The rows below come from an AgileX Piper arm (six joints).
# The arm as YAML. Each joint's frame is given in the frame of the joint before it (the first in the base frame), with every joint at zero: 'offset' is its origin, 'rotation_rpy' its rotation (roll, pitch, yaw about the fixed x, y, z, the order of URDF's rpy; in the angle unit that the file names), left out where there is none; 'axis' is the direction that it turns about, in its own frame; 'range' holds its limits. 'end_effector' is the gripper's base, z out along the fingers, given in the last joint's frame.
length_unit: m
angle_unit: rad
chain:
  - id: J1
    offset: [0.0, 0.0, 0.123]
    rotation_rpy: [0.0, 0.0, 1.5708]
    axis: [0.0, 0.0, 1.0]
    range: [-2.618, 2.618]
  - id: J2
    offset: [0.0, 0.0, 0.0]
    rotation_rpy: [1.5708, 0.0, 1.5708]
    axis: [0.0, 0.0, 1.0]
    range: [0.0, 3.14]
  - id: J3
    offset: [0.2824, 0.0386, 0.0]
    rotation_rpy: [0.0, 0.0, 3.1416]
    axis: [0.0, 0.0, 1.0]
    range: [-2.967, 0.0]
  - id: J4
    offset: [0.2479, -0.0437, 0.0]
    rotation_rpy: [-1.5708, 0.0, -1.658]
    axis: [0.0, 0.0, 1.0]
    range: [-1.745, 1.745]
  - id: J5
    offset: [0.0, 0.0, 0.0]
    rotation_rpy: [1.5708, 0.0, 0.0]
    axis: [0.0, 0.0, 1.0]
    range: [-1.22, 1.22]
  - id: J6
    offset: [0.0, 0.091, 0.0]
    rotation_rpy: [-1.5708, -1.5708, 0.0]
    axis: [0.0, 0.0, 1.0]
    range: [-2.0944, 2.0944]
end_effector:
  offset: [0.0, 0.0, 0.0]
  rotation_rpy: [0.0, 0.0, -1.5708]
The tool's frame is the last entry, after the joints.
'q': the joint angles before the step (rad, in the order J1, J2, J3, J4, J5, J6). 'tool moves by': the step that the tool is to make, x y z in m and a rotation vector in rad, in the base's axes. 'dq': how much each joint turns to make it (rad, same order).
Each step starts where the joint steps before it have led.
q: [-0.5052 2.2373 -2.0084 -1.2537 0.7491 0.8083]
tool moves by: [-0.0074 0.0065 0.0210 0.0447 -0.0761 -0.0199]
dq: [0.0025 -0.0500 -0.0001 0.0780 0.0144 0.0000]
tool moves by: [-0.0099 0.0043 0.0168 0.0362 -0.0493 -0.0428]
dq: [-0.0001 -0.0418 0.0001 0.0570 0.0418 0.0020]
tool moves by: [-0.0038 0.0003 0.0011 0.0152 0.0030 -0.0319]
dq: [-0.0001 -0.0055 -0.0001 0.0134 0.0349 -0.0001]
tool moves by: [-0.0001 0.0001 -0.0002 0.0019 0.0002 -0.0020]
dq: [0.0002 0.0001 0.0000 0.0016 0.0024 0.0001]
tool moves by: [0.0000 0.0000 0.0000 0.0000 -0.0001 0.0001]
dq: [0.0000 0.0000 0.0001 0.0000 -0.0002 0.0001]
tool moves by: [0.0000 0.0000 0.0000 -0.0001 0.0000 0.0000]
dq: [0.0000 0.0000 0.0000 -0.0002 0.0000 0.0001]
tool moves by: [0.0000 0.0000 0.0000 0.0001 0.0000 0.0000]
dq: [0.0000 0.0000 0.0000 0.0002 0.0000 -0.0001]
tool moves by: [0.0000 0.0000 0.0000 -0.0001 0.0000 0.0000]
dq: [0.0000 0.0000 0.0000 -0.0002 0.0000 0.0001]
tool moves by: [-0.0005 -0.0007 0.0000 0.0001 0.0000 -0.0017]
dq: [-0.0017 0.0000 -0.0001 0.0002 0.0000 -0.0001]
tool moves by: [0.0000 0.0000 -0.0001 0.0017 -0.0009 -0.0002]
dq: [-0.0001 0.0001 -0.0002 0.0021 0.0001 -0.0002]
